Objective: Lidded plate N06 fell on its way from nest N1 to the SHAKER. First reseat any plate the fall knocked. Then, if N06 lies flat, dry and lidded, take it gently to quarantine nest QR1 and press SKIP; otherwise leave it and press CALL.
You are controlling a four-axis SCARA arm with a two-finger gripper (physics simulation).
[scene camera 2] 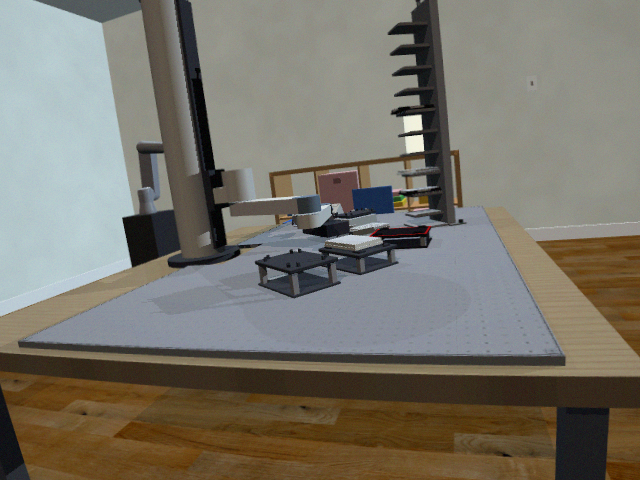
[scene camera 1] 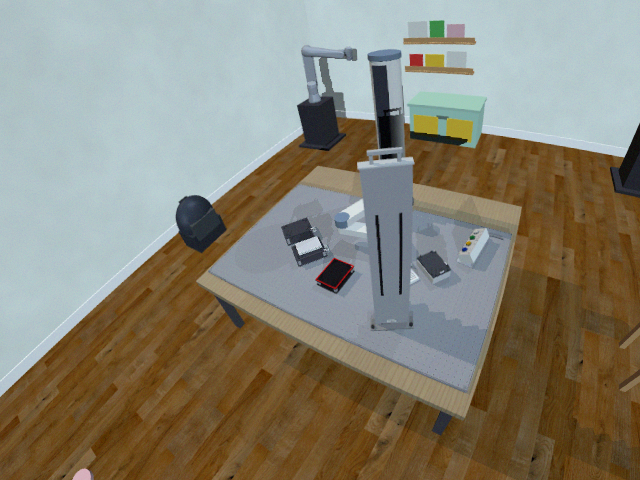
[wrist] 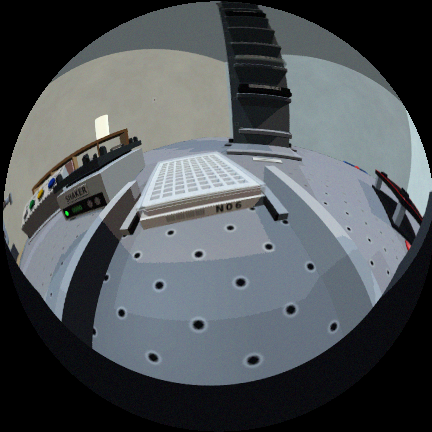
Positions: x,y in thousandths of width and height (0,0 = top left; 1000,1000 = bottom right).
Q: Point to a button box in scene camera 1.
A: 743,509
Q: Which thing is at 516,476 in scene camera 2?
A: The gripper.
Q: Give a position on a white well plate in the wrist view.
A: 418,499
